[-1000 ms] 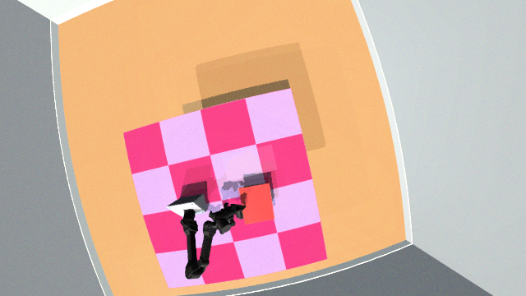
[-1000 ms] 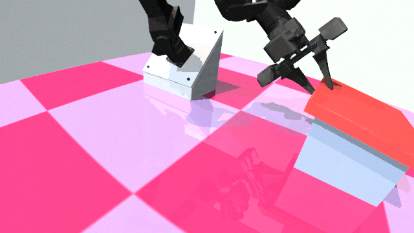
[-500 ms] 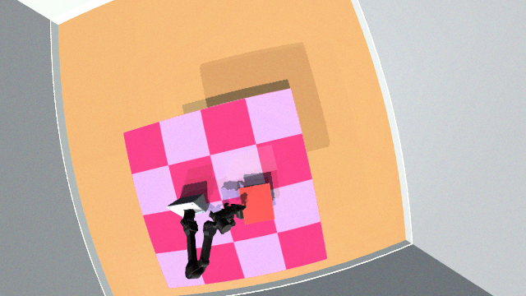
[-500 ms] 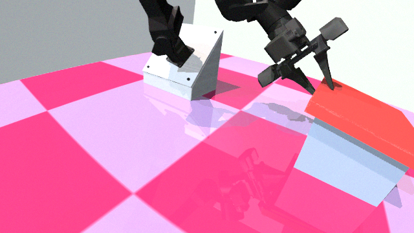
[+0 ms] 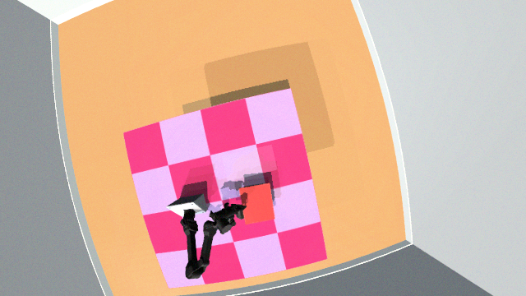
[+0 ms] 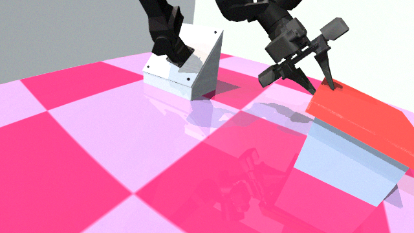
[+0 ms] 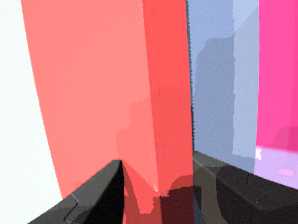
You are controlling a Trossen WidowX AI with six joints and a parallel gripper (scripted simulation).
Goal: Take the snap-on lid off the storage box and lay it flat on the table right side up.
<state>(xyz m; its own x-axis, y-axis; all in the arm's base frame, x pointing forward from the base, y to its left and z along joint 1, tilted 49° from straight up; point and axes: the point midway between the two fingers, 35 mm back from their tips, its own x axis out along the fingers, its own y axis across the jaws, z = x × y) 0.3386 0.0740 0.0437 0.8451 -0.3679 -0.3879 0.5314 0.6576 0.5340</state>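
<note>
Now: gripper tip 80 mm short of the red lid. Round my gripper tip: storage box (70 mm ahead, 60 mm below).
</note>
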